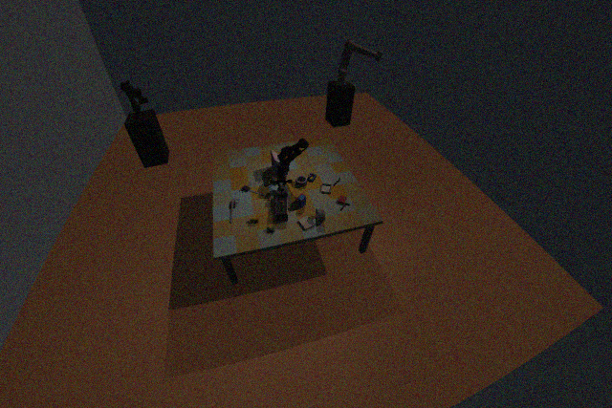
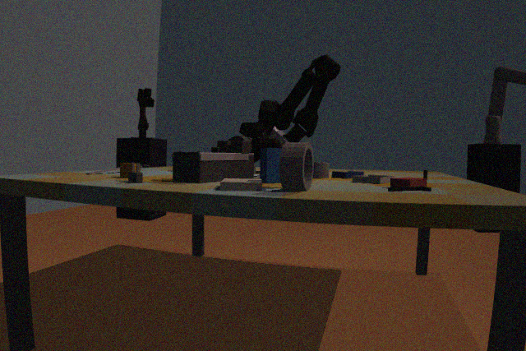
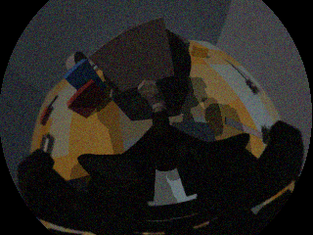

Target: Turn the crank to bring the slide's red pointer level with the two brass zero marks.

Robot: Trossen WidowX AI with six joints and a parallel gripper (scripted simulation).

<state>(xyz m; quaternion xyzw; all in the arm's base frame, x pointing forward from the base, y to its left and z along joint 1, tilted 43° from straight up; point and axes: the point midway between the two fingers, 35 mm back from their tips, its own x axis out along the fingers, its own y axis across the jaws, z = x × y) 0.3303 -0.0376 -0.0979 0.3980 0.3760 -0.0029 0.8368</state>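
Right now my gripper tip is 20 mm past the dark crank handle, 10 mm to the right of it and 30 mm below it. The rest, counted from my gripper tip: blue block: 170 mm ahead, 120 mm to the left, 10 mm above; red pointer: 160 mm ahead, 40 mm to the right, 50 mm above; yellow block: 210 mm ahead, 280 mm to the right, 20 mm below.
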